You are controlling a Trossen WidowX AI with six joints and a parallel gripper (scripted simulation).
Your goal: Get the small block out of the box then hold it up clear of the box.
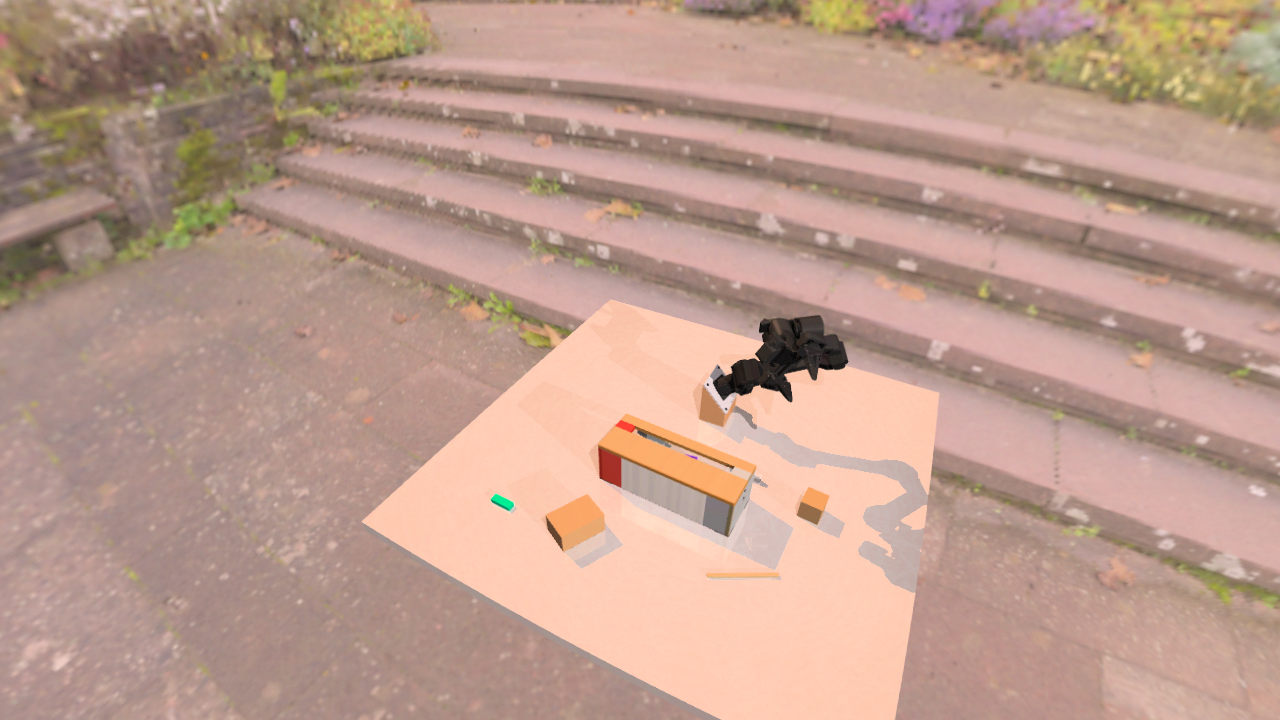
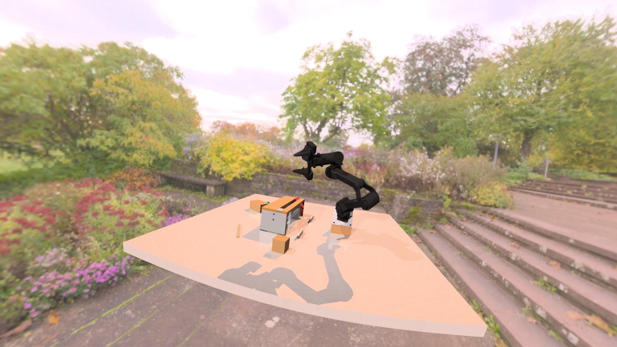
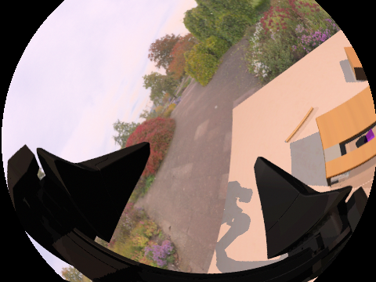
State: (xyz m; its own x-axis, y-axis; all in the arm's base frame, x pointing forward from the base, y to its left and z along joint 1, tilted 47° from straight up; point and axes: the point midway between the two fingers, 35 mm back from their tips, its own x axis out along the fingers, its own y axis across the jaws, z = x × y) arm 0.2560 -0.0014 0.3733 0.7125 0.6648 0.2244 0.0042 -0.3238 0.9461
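Now: the purple block 29 cm below my gripper tip, 22 cm to the right of it and 8 cm ahead of it. The rest, counted from my gripper tip: box (32 cm below, 25 cm to the right, 7 cm ahead); then thin wooden stick (38 cm below, 25 cm ahead, 3 cm to the left); then green piece (59 cm to the right, 40 cm ahead, 37 cm below).
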